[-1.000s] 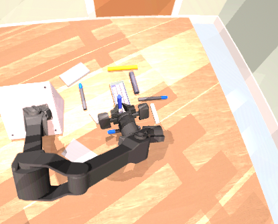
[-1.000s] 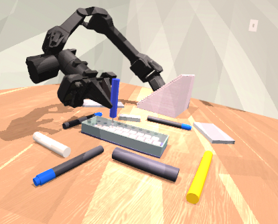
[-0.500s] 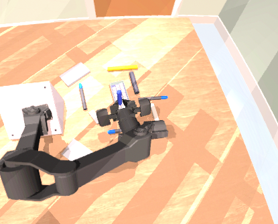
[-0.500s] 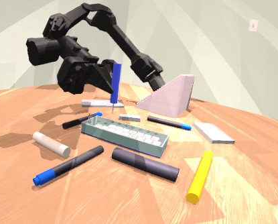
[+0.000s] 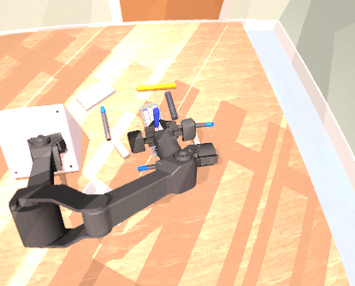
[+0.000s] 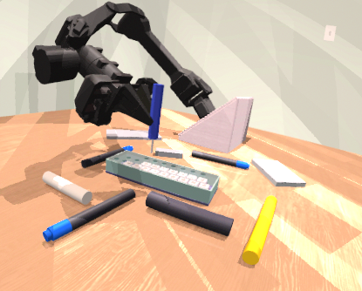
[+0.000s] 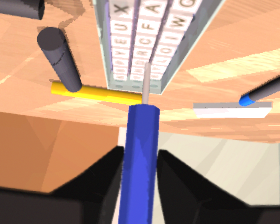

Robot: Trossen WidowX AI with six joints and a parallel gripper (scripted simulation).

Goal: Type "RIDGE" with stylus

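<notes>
My gripper tip is now 11 cm to the right of the dark cylinder, 9 cm above it and 8 cm short of it. Also, from my gripper tip: white cylinder (13 cm ahead, 9 cm below, 7 cm to the right); blue stylus (1 cm below); stylus tip (5 cm below).
</notes>
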